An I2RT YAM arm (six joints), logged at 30 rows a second.
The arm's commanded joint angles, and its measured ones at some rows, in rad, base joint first. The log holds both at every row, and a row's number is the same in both.
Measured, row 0:
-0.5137 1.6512 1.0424 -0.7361 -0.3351 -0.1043
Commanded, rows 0 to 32:
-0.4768 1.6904 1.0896 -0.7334 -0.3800 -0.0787
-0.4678 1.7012 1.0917 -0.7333 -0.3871 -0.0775
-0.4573 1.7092 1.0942 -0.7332 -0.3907 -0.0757
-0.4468 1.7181 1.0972 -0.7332 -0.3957 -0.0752
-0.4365 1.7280 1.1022 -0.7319 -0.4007 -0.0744
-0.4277 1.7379 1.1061 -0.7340 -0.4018 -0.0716
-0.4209 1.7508 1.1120 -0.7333 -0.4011 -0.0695
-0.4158 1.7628 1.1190 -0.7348 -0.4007 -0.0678
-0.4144 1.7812 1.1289 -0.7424 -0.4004 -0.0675
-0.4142 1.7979 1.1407 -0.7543 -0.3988 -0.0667
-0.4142 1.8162 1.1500 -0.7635 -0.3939 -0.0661
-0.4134 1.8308 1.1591 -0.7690 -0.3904 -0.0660
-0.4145 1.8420 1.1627 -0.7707 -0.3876 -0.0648
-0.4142 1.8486 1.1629 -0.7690 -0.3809 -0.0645
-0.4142 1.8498 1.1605 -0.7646 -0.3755 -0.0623
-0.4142 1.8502 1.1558 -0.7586 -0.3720 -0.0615
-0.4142 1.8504 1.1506 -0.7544 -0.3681 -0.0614
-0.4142 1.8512 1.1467 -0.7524 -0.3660 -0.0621
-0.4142 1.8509 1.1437 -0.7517 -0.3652 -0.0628
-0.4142 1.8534 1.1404 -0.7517 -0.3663 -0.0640
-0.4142 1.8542 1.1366 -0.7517 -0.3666 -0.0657
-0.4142 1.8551 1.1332 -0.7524 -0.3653 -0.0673
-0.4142 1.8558 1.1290 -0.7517 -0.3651 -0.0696
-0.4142 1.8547 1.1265 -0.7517 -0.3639 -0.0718
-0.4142 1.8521 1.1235 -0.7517 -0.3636 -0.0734
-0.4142 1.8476 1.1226 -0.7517 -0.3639 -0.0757
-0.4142 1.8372 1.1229 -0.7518 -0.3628 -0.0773
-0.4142 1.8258 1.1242 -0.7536 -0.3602 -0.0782
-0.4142 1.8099 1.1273 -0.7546 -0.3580 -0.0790
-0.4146 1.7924 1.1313 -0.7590 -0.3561 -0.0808
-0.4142 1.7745 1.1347 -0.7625 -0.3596 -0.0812
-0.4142 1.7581 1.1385 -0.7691 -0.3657 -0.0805
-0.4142 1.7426 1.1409 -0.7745 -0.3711 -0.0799
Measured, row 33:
-0.4126 1.8015 1.1469 -0.7685 -0.4034 -0.0635
